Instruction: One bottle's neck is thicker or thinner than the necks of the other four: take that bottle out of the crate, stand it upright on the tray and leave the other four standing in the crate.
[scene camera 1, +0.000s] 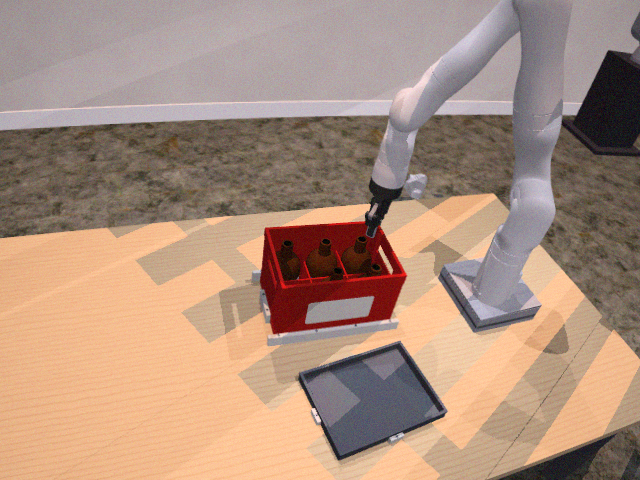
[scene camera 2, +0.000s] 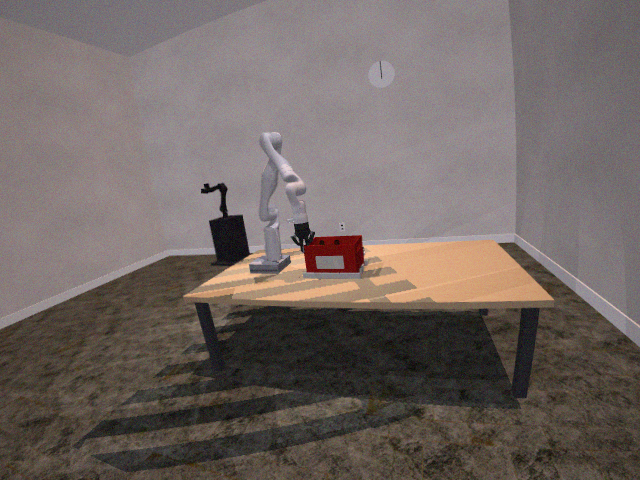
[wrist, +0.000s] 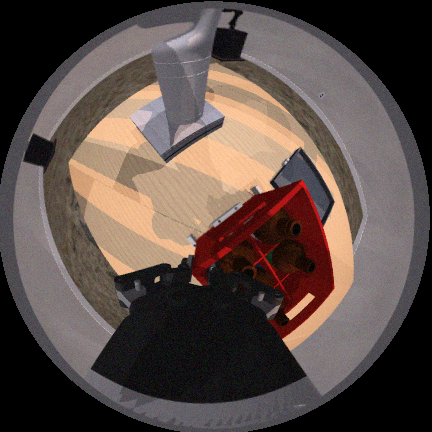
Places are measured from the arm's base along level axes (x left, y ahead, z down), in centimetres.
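Where they show: gripper, between the fingertips: (scene camera 1: 371, 233) (scene camera 2: 305, 252) (wrist: 199, 261); arm's base, origin of its link: (scene camera 1: 488, 291) (scene camera 2: 274, 258) (wrist: 184, 111).
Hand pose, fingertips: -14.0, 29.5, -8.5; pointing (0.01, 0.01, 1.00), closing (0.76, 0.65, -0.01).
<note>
Each offset is from my fingertips to the centre of the thing, as dx, dy, dz. "spot": to the spot under its first point.
A red crate @(+9.2, +12.3, +5.3) (scene camera 1: 290, 305) (scene camera 2: 349, 257) (wrist: 318, 261) stands on the table and holds five brown bottles, all upright. Three stand in the back row: left (scene camera 1: 288, 261), middle (scene camera 1: 322, 259) and right (scene camera 1: 356, 256). My gripper (scene camera 1: 371, 232) (scene camera 2: 303, 242) (wrist: 199, 261) is shut. It hangs at the crate's back right corner, just right of the back right bottle's neck, and holds nothing. A dark grey tray @(spot: +36.8, +7.2, +13.5) (scene camera 1: 375, 400) (wrist: 300, 177) lies empty in front of the crate.
The robot's base (scene camera 1: 490, 305) (wrist: 177, 125) stands on the table right of the crate. White stops @(spot: +19.7, +12.8, +11.4) (scene camera 1: 332, 331) edge the crate's foot. A black stand with a small arm (scene camera 2: 229, 235) is on the floor beyond the table.
</note>
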